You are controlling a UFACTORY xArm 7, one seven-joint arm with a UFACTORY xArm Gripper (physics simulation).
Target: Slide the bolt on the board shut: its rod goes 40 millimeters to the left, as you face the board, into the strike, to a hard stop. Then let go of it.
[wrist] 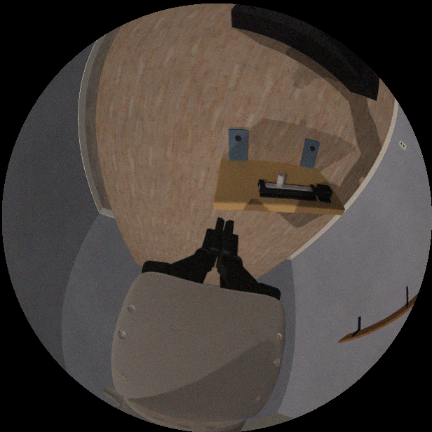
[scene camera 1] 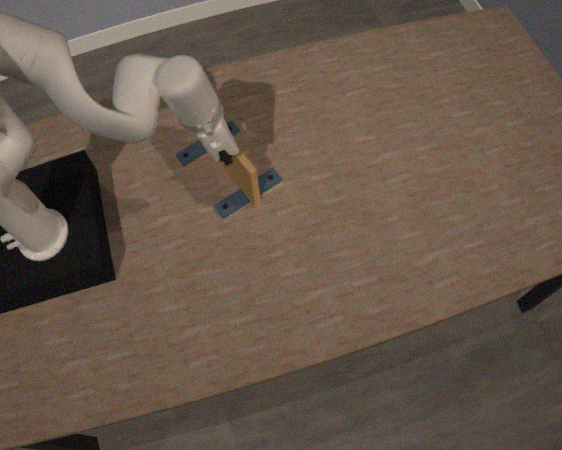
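Where they show: gripper, fingertip midpoint: [scene camera 1: 226,155]; arm's base, link origin: [scene camera 1: 43,235].
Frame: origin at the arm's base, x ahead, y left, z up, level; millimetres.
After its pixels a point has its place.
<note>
The upright wooden board [scene camera 1: 246,175] {x 475, y -48, z 27 mm} [wrist: 240,184] carries the bolt on its face turned to the robot's base. In the wrist view the silver rod [wrist: 299,188] lies in a black housing [wrist: 287,194], with its pale knob [wrist: 281,180] sticking out near the end away from the black strike [wrist: 324,193]. Whether the rod's tip is inside the strike cannot be told. The bolt is hidden in the scene view. My gripper [scene camera 1: 226,161] {x 441, y -54, z 135 mm} [wrist: 222,229] is shut and empty. In the wrist view its fingertips show by the board's lower left corner, apart from the knob.
The board stands on blue feet [scene camera 1: 232,203] {x 433, y -39, z -89 mm} [wrist: 238,150] with dark screws, on the wooden table [scene camera 1: 350,250] {x 642, y -245, z -97 mm} [wrist: 165,125]. The robot's black base block [scene camera 1: 75,250] {x 68, y -66, z 0 mm} [wrist: 310,45] lies on the bolt's side of the board. My arm hangs over the board's far end in the scene view.
</note>
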